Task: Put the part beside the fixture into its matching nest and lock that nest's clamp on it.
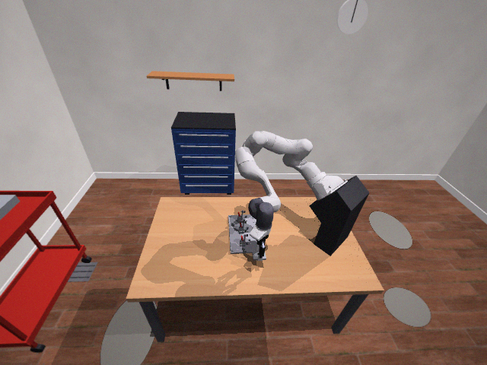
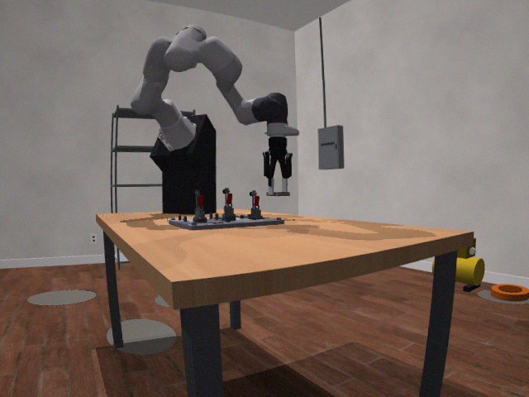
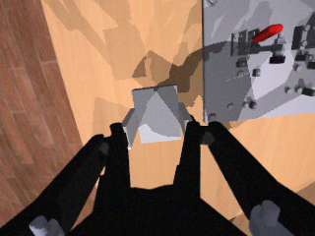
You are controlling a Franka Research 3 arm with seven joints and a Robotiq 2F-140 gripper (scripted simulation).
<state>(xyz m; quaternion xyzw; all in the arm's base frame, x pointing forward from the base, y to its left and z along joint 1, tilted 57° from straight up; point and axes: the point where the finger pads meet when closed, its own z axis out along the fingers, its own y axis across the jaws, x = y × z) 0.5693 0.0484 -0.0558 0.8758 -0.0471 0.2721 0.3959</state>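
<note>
My hand is 30 mm above the grey block part. Also, from my hand: grey fixture plate (270 mm to the right, 120 mm below, 40 mm behind).
</note>
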